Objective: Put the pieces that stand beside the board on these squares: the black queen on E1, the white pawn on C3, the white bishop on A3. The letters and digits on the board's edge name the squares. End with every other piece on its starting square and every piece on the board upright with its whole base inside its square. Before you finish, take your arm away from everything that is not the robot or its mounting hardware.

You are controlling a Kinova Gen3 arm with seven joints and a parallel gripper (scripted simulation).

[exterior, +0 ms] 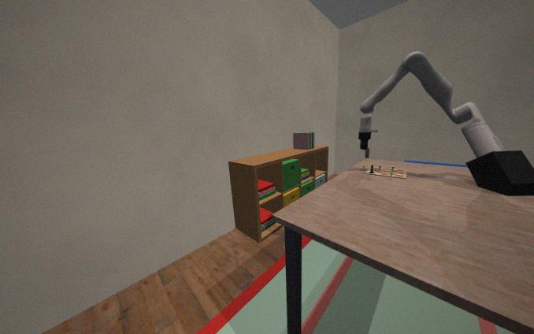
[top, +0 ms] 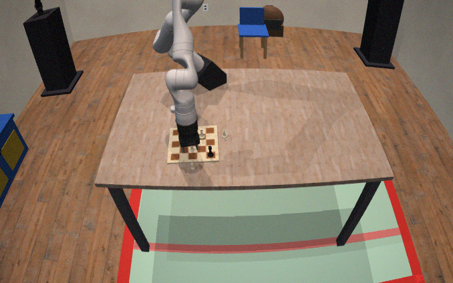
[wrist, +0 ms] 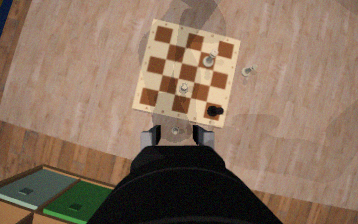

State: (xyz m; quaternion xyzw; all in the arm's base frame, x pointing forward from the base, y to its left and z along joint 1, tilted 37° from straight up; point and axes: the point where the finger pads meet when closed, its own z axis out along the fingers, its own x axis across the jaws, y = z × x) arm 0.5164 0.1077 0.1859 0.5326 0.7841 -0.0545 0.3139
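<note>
My hand is 1 cm short of the white pawn and 10 cm above it. The rest, counted from my hand: black queen 5 cm behind, 7 cm to the left, 8 cm below; then chessboard 13 cm behind, 11 cm below.
</note>
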